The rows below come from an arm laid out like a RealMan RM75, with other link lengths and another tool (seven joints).
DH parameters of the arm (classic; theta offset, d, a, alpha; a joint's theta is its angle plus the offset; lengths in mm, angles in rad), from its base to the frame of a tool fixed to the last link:
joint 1: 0 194.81 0 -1.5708
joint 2: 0 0 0 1.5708
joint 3: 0 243.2 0 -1.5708
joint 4: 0 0 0 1.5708
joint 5: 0 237.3 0 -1.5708
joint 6: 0 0 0 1.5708
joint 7: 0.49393 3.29 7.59 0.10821
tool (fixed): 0 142.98 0 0
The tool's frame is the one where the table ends.
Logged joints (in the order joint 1, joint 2, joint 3, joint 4, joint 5, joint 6, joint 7), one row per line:
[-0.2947, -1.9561, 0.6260, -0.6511, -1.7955, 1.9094, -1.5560]
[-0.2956, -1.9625, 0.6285, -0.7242, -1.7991, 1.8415, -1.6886]
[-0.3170, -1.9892, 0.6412, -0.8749, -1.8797, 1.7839, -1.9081]
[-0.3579, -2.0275, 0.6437, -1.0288, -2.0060, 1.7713, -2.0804]
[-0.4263, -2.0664, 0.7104, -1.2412, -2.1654, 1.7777, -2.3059]
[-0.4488, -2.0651, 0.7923, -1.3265, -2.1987, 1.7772, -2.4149]
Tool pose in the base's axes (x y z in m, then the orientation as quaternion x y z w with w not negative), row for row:
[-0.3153, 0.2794, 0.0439, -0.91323, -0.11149, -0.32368, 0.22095]
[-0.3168, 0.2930, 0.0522, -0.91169, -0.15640, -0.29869, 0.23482]
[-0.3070, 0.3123, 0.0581, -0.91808, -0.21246, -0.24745, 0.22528]
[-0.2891, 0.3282, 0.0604, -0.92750, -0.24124, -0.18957, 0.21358]
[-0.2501, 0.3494, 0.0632, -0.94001, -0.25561, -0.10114, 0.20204]
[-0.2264, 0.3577, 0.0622, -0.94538, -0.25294, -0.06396, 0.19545]
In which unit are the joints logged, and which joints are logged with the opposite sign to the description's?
The joints are logged in radians. Opposite sign: joint 4, joint 5.
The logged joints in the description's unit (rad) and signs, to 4 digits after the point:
[-0.2947, -1.9561, 0.6260, 0.6511, 1.7955, 1.9094, -1.5560]
[-0.2956, -1.9625, 0.6285, 0.7242, 1.7991, 1.8415, -1.6886]
[-0.3170, -1.9892, 0.6412, 0.8749, 1.8797, 1.7839, -1.9081]
[-0.3579, -2.0275, 0.6437, 1.0288, 2.0060, 1.7713, -2.0804]
[-0.4263, -2.0664, 0.7104, 1.2412, 2.1654, 1.7777, -2.3059]
[-0.4488, -2.0651, 0.7923, 1.3265, 2.1987, 1.7772, -2.4149]

